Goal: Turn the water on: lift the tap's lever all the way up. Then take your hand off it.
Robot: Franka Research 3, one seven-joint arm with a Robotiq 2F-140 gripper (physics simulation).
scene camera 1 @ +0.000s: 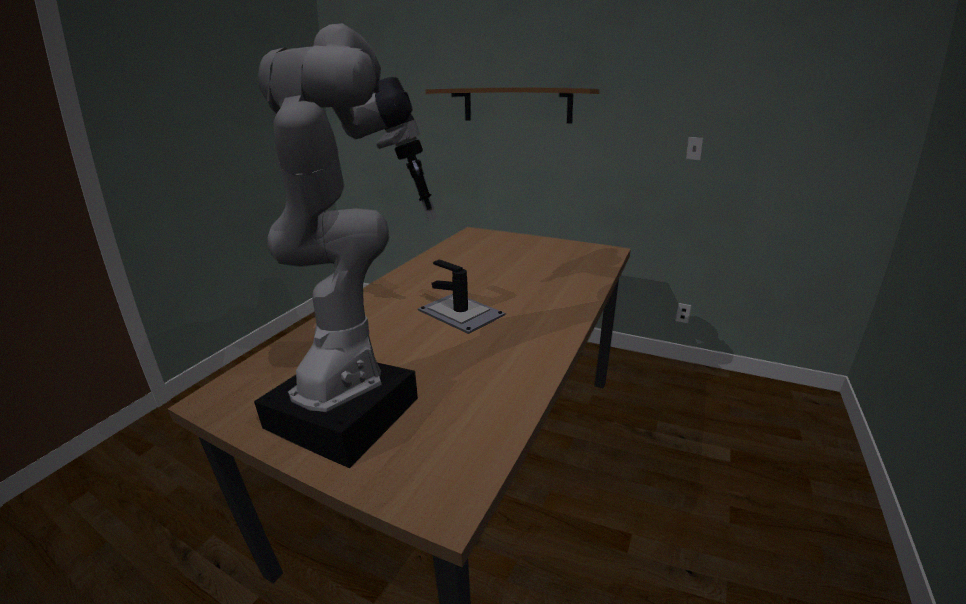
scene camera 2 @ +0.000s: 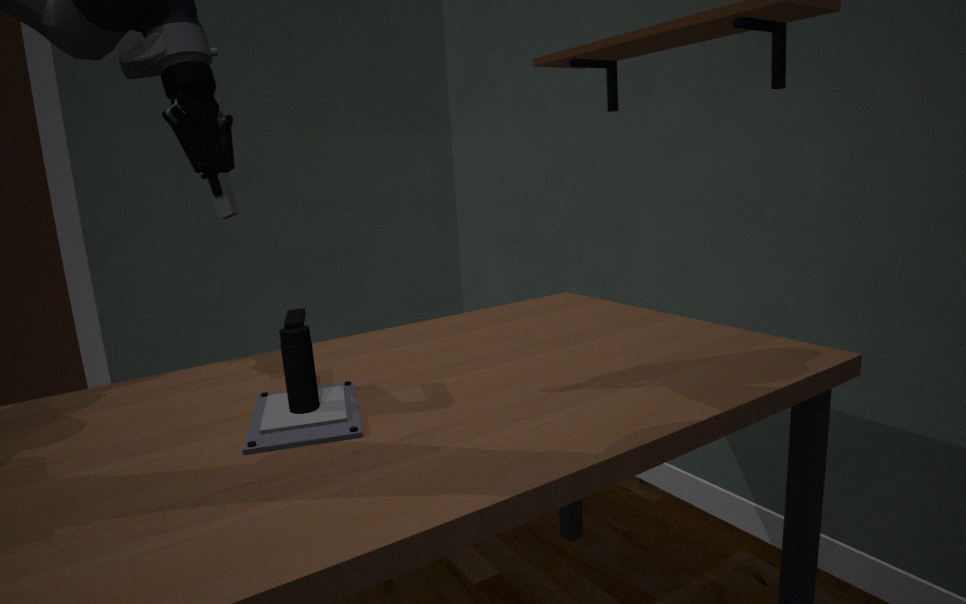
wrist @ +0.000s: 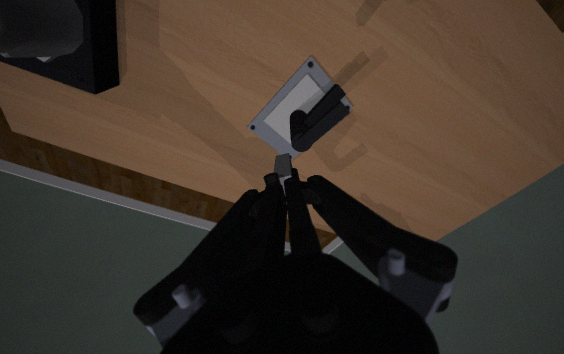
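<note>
The black tap (scene camera 1: 460, 293) (scene camera 2: 300, 373) (wrist: 296, 127) stands upright on a grey and white base plate (scene camera 1: 427, 309) (scene camera 2: 299, 435) (wrist: 264, 114). Its lever (scene camera 1: 448, 265) (scene camera 2: 295, 317) (wrist: 325, 126) sits on top of the body, above the spout (scene camera 1: 442, 285) (wrist: 325, 106), and slopes slightly upward away from the body in the scene camera 1 view. My gripper (scene camera 1: 428, 205) (scene camera 2: 225, 206) (wrist: 285, 165) is shut with nothing between its fingers. It points down and hangs well above the tap, off to one side, apart from the lever.
The tap's plate rests on the wooden table (scene camera 1: 498, 398) (scene camera 2: 498, 427) (wrist: 200, 30). The arm's black base block (scene camera 1: 370, 420) (wrist: 104, 45) stands at the table's near end. A wooden wall shelf (scene camera 1: 512, 90) (scene camera 2: 669, 35) with black brackets hangs on the wall beyond.
</note>
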